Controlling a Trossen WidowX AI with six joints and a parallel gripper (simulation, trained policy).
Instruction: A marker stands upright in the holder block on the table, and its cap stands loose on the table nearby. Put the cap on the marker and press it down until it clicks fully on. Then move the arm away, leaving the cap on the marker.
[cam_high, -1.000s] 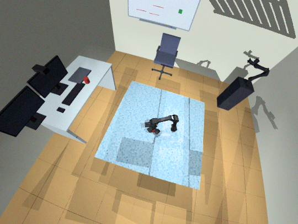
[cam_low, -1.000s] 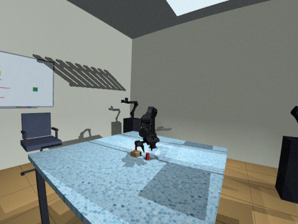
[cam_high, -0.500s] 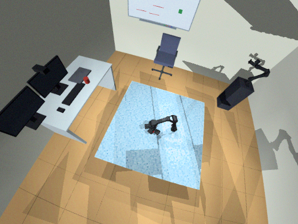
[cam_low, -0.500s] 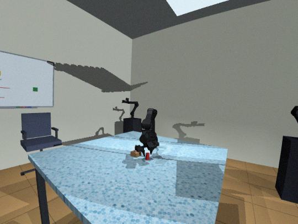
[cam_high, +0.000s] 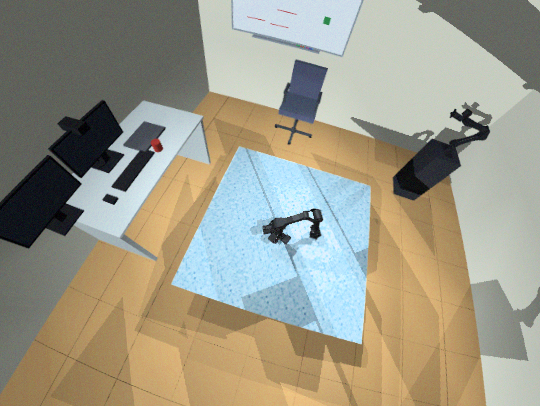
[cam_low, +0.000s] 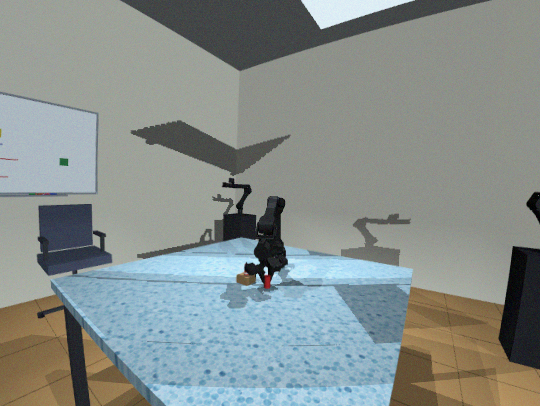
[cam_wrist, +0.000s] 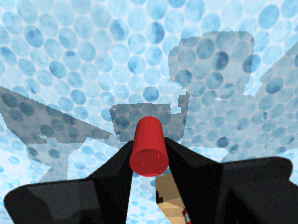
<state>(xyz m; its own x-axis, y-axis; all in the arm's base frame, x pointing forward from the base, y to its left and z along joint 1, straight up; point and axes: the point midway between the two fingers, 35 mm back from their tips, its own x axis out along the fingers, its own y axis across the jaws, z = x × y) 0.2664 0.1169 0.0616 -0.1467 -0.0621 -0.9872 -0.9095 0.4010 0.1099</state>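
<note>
The red marker lies 110 mm to the right of my gripper tip and 40 mm above it. The rest, counted from my gripper tip: tan holder block 110 mm to the right, 10 mm below; then red cap 10 mm above.
</note>
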